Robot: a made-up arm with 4 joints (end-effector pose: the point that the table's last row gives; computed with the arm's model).
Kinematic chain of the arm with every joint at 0, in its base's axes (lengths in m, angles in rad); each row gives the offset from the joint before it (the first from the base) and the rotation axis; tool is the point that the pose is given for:
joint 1: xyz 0 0 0.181 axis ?
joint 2: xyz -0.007 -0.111 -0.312 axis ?
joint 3: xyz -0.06 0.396 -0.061 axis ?
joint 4: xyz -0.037 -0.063 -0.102 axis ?
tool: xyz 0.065 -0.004 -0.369
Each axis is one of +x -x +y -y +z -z.
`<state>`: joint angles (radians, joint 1 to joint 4).
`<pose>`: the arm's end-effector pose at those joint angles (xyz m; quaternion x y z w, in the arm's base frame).
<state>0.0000 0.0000 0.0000 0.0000</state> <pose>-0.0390 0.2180 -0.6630 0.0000 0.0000 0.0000 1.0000</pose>
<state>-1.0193 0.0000 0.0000 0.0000</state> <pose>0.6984 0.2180 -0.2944 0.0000 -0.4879 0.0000 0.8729</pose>
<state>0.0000 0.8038 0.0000 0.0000</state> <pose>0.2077 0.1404 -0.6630 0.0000 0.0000 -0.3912 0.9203</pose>
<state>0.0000 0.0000 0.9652 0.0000</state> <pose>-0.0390 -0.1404 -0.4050 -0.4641 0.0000 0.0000 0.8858</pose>
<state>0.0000 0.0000 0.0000 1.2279</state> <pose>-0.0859 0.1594 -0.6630 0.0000 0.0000 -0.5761 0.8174</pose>
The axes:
joint 1: +y
joint 2: -z
joint 3: -x
joint 4: -z

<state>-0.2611 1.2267 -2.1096 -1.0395</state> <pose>0.7414 0.2176 0.2352 0.3715 -0.8451 0.0023 0.3845</pose>
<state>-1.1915 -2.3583 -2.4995 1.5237</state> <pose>-0.1135 -0.7333 -0.2996 -0.3559 0.5704 -0.0868 0.7352</pose>
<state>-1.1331 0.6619 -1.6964 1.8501</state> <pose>0.5824 0.6553 0.3937 0.8620 0.2444 -0.1970 0.3981</pose>
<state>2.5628 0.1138 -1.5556 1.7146</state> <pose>-0.2619 0.7609 0.6154 0.4014 -0.5605 0.6294 0.3585</pose>
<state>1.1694 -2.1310 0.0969 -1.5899</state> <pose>-0.8749 -0.3781 0.0873 -0.4894 0.1683 -0.8240 0.2307</pose>
